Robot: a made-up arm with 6 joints. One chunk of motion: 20 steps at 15 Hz.
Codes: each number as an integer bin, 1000 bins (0 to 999) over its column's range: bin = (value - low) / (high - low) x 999, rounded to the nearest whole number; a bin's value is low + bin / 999 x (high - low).
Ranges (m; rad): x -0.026..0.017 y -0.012..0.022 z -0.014..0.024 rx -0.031..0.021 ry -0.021..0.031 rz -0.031..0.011
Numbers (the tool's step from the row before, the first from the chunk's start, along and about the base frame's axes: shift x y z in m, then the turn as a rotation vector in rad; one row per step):
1: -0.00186 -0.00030 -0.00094 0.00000 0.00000 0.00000
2: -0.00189 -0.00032 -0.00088 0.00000 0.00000 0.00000
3: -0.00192 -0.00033 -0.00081 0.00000 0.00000 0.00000
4: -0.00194 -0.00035 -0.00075 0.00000 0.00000 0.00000
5: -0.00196 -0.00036 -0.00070 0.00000 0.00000 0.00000
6: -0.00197 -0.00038 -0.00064 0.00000 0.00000 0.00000
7: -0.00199 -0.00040 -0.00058 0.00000 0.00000 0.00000
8: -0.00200 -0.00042 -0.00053 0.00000 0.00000 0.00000
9: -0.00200 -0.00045 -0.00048 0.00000 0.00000 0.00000
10: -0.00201 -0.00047 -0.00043 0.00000 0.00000 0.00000
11: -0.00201 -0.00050 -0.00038 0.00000 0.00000 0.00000
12: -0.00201 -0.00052 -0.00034 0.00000 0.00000 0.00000
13: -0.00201 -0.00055 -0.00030 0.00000 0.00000 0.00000
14: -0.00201 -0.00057 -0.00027 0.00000 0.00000 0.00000
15: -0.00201 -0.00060 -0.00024 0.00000 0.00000 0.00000
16: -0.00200 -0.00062 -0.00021 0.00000 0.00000 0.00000
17: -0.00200 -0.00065 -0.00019 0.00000 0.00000 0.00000
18: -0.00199 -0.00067 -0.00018 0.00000 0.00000 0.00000
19: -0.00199 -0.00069 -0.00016 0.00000 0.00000 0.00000
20: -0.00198 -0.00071 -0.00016 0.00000 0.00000 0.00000
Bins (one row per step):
1: 561 344 343 596 403 737
2: 560 343 345 596 403 737
3: 559 343 347 596 403 737
4: 559 342 348 596 403 737
5: 559 342 350 596 403 737
6: 558 341 351 596 403 737
7: 558 341 353 596 403 737
8: 558 340 354 596 403 737
9: 558 339 355 596 403 737
10: 557 339 357 596 403 737
11: 557 338 358 596 403 737
12: 557 337 359 596 403 737
13: 557 336 360 596 403 737
14: 557 336 361 596 403 737
15: 557 335 362 596 403 737
16: 558 334 363 596 403 737
17: 558 333 363 596 403 737
18: 558 333 363 596 403 737
19: 558 332 364 596 403 737
20: 558 332 364 596 403 737

